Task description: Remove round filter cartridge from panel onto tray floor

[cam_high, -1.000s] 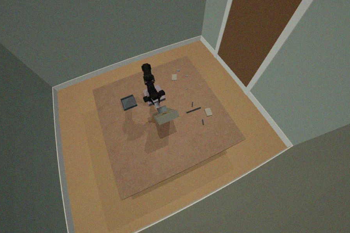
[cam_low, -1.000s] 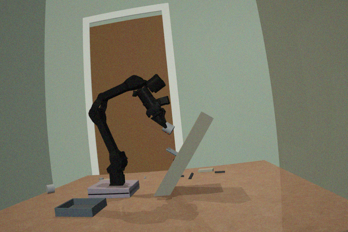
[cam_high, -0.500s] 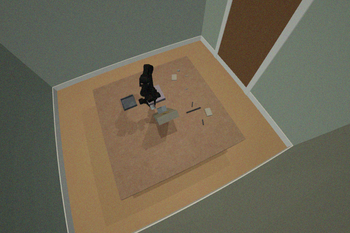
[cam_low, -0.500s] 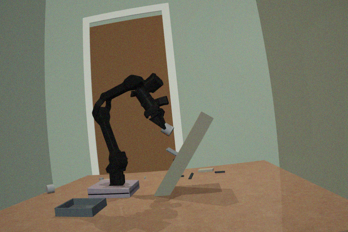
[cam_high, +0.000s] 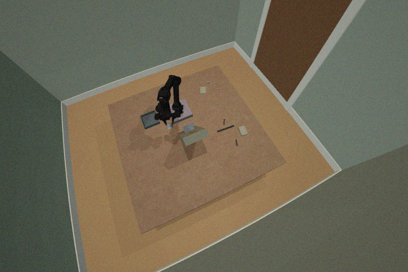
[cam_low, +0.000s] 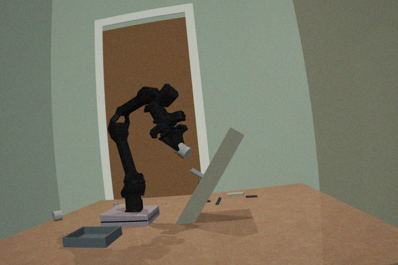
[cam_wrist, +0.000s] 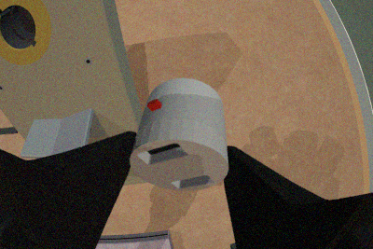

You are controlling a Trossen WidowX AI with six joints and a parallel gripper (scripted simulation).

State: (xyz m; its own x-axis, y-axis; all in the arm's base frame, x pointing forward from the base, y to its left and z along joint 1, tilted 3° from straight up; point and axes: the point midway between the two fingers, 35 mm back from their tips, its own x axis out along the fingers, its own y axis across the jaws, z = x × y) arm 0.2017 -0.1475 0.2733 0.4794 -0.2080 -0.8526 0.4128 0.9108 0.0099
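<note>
Right now my gripper tip is 320 mm past the dark tray, 120 mm to the left of it and 270 mm above it. The rest, counted from my gripper tip: white round cartridge: right at my gripper tip; service panel: 100 mm ahead, 120 mm to the left, 100 mm below.
</note>
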